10 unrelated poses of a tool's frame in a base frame.
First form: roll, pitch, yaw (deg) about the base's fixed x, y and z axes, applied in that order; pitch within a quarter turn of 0, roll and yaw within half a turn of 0; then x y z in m.
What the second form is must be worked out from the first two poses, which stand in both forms.
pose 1, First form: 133.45 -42.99 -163.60 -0.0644 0.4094 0.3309
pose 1, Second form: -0.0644 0.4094 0.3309 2.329 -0.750 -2.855
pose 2, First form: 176.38 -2.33 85.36 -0.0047 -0.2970 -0.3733
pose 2, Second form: -0.0047 -0.2970 -0.3733 3.078 -0.041 1.490
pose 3, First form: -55.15 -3.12 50.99 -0.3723 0.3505 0.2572
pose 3, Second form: -0.3723 0.3505 0.2572 -0.963 -0.054 0.890
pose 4, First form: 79.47 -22.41 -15.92 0.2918 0.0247 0.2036
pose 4, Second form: 0.2918 0.0247 0.2036 1.387 -0.391 -0.278
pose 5, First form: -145.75 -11.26 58.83 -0.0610 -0.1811 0.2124
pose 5, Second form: -0.0610 -0.1811 0.2124 -2.544 -0.197 1.027
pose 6, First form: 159.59 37.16 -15.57 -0.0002 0.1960 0.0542
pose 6, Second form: -0.0002 0.1960 0.0542 2.785 0.649 -0.272
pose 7, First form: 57.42 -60.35 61.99 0.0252 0.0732 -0.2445
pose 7, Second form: 0.0252 0.0732 -0.2445 1.002 -1.053 1.082
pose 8, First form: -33.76 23.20 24.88 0.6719 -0.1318 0.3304
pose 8, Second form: 0.6719 -0.1318 0.3304 -0.589 0.405 0.434
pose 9, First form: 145.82 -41.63 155.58 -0.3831 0.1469 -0.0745
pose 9, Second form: -0.3831 0.1469 -0.0745 2.545 -0.727 2.715
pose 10, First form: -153.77 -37.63 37.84 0.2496 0.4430 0.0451
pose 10, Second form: 0.2496 0.4430 0.0451 -2.684 -0.657 0.660
